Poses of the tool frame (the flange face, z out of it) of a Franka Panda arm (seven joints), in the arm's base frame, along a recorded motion.
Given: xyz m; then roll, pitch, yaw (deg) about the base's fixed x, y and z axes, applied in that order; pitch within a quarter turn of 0, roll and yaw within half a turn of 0.
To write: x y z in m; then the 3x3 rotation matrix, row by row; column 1 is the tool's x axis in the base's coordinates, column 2 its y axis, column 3 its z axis. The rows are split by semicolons. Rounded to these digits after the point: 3 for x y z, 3 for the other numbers.
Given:
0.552 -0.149 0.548 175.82 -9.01 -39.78
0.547 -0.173 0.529 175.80 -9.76 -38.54
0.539 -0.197 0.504 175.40 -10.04 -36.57
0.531 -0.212 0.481 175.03 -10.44 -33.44
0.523 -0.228 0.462 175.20 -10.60 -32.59
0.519 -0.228 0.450 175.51 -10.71 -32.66
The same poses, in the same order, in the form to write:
0.552 -0.149 0.548; 0.759 -0.647 0.073; -0.632 -0.759 -0.156; 0.157 0.072 -0.985
0.547 -0.173 0.529; 0.771 -0.631 0.087; -0.614 -0.772 -0.163; 0.170 0.072 -0.983
0.539 -0.197 0.504; 0.791 -0.605 0.092; -0.587 -0.792 -0.168; 0.174 0.079 -0.982
0.531 -0.212 0.481; 0.821 -0.562 0.103; -0.542 -0.823 -0.172; 0.181 0.085 -0.980
0.523 -0.228 0.462; 0.828 -0.550 0.109; -0.529 -0.831 -0.169; 0.184 0.082 -0.979
0.519 -0.228 0.450; 0.827 -0.550 0.114; -0.530 -0.831 -0.166; 0.186 0.077 -0.980

